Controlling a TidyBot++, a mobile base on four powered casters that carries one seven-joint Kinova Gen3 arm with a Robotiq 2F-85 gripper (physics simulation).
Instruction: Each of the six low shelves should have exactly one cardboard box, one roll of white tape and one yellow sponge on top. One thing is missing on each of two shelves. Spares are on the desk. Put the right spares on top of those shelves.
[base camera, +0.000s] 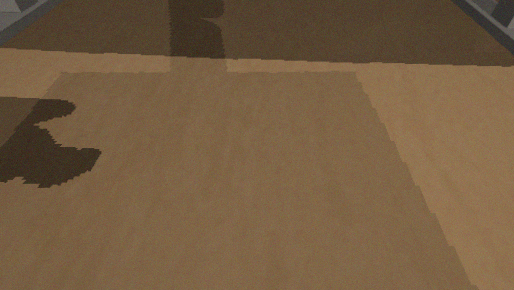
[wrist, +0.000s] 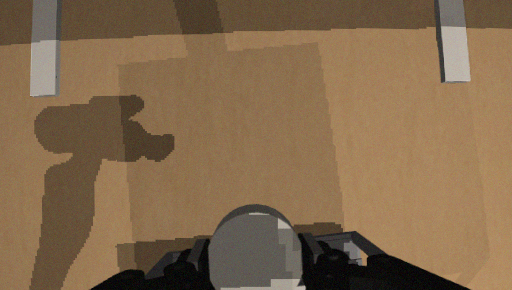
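Observation:
A roll of white tape (wrist: 250, 262) shows as a round, pale, partly shaded shape with a dark upper rim at the bottom middle of the wrist view. My gripper (wrist: 254, 253) is shut on it, one black finger on each side, and holds it above the wooden floor. The lower part of the roll is cut off by the view's edge. The gripper does not show in the base camera view. No shelf top, cardboard box, yellow sponge or desk top shows in either view.
A white leg (wrist: 45, 65) stands at the upper left of the wrist view and another white leg (wrist: 454, 52) at the upper right. Grey bars run across the top left (base camera: 31, 16) and top right (base camera: 484, 21) corners of the base camera view. Dark shadows lie on the floor (base camera: 280, 175) (wrist: 400, 140).

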